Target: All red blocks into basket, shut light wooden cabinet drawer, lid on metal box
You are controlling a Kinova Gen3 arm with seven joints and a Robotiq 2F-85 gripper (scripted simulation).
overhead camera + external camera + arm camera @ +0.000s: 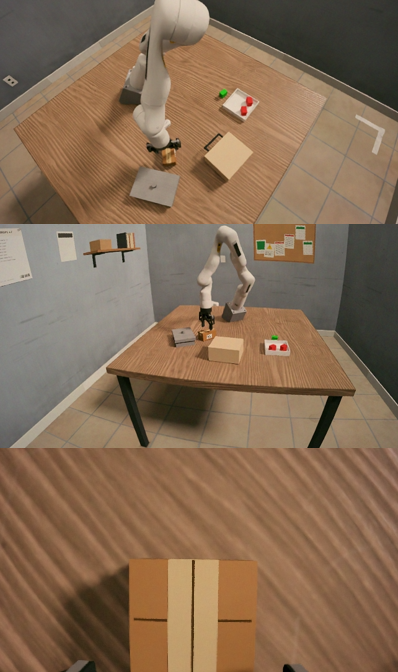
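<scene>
Now: the brown cardboard box 4 cm below my hand. Round my hand: grey lid: 10 cm ahead, 13 cm to the right, 3 cm below; then grey metal box: 10 cm ahead, 13 cm to the right, 5 cm below; then blue block: 2 cm ahead, 1 cm to the right, 6 cm below.
</scene>
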